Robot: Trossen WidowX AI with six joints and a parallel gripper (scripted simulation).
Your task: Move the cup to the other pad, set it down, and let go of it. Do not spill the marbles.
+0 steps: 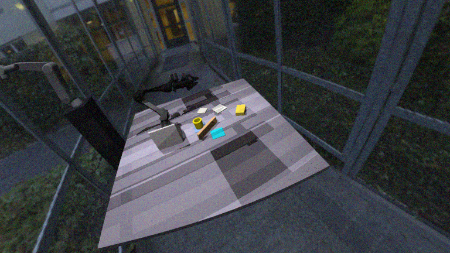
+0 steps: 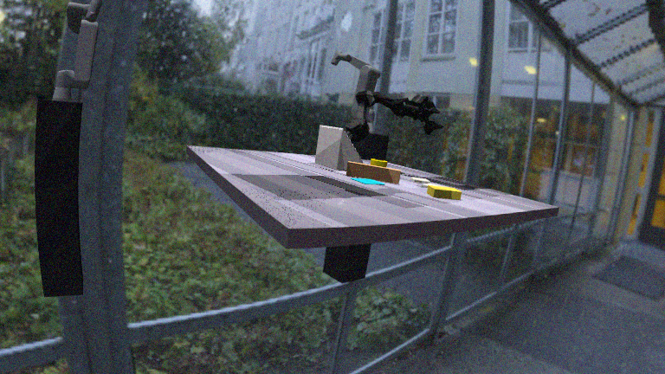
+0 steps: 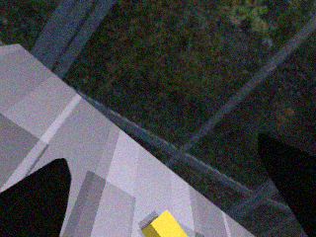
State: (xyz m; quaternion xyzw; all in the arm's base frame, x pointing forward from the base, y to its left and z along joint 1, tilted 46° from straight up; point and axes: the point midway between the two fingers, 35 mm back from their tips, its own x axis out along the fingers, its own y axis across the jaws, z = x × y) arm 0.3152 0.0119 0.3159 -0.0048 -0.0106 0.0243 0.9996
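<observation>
Right now my gripper tip is 25 cm above the olive-yellow cup, 22 cm to the left of it and 14 cm past it. Round my gripper tip: light blue pad: 30 cm below, 22 cm to the right, 14 cm behind; then wooden bar: 30 cm to the right, 27 cm below, 9 cm behind; then cyan pad: 37 cm to the right, 30 cm below, 4 cm behind.
</observation>
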